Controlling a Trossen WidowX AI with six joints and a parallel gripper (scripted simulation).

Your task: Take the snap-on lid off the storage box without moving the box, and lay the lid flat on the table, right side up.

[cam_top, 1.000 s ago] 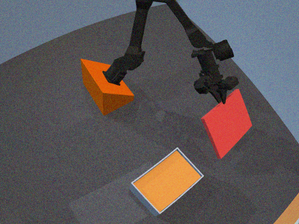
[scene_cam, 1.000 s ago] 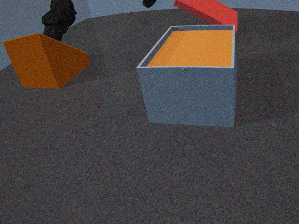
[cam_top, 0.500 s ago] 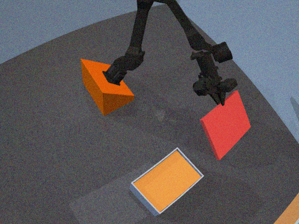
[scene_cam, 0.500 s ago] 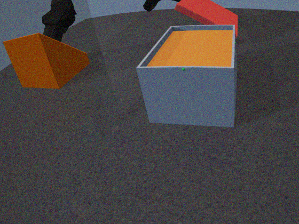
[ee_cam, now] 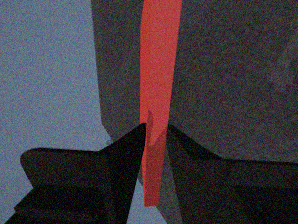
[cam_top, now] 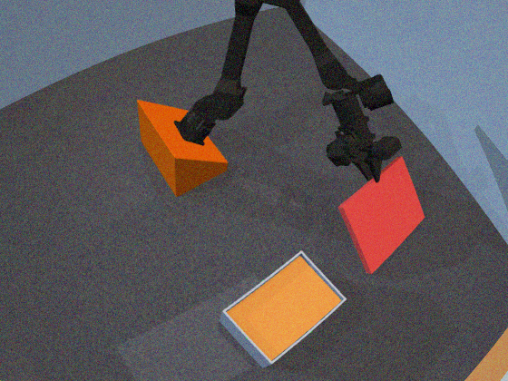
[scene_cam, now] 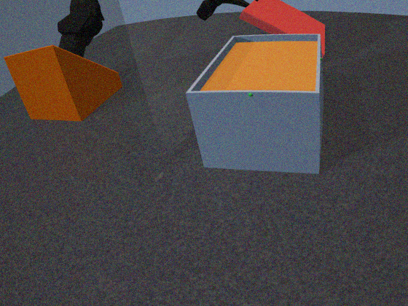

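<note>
Now: gripper tip 7 cm short of the red lid, 1 cm to the right of it and 4 cm above it. The rest, counted from my gripper tip: pale blue storage box 15 cm ahead, 32 cm to the right, 5 cm below.
</note>
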